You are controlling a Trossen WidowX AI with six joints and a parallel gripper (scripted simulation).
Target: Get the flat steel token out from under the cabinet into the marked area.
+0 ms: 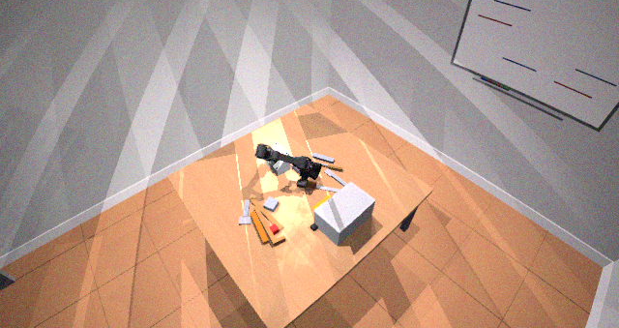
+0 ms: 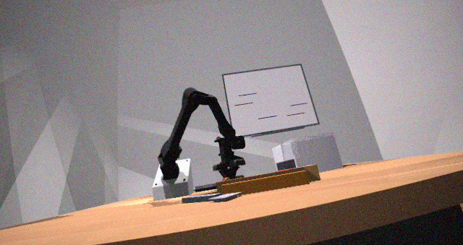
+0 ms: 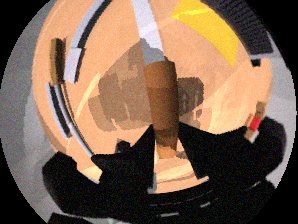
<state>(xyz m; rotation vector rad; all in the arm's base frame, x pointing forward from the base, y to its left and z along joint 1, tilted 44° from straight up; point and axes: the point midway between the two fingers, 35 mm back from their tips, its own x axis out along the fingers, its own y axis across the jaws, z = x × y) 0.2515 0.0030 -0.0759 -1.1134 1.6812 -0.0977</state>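
Now: the grey bar 250 mm to the left of my gripper tip and 110 mm behind it. Also, from my gripper tip: thin wooden stick (320 mm to the right, 30 mm ahead); then red block (350 mm to the right, 170 mm ahead, 10 mm above); then grey block (270 mm to the right, 10 mm ahead, 10 mm above).
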